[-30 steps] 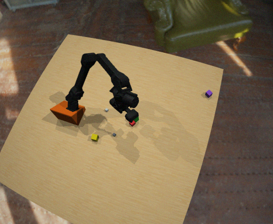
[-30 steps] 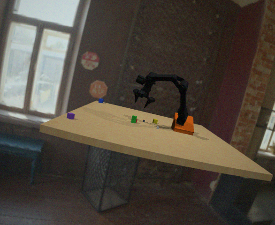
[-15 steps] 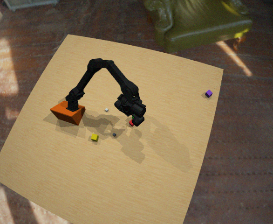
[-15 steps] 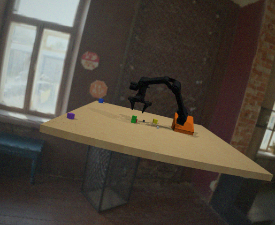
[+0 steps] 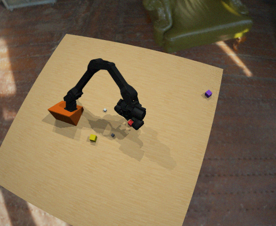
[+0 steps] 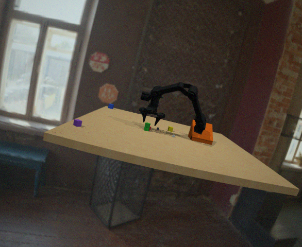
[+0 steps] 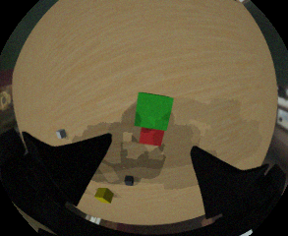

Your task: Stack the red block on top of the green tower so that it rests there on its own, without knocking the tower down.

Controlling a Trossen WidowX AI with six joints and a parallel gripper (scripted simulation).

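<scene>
The red block lies 30 mm below my gripper tip. The rest, counted from my gripper tip: purple cube (360 mm ahead, 400 mm to the left, 30 mm below); yellow cube (160 mm behind, 180 mm to the right, 30 mm below); blue cube (480 mm ahead, 560 mm to the right, 20 mm below).
</scene>
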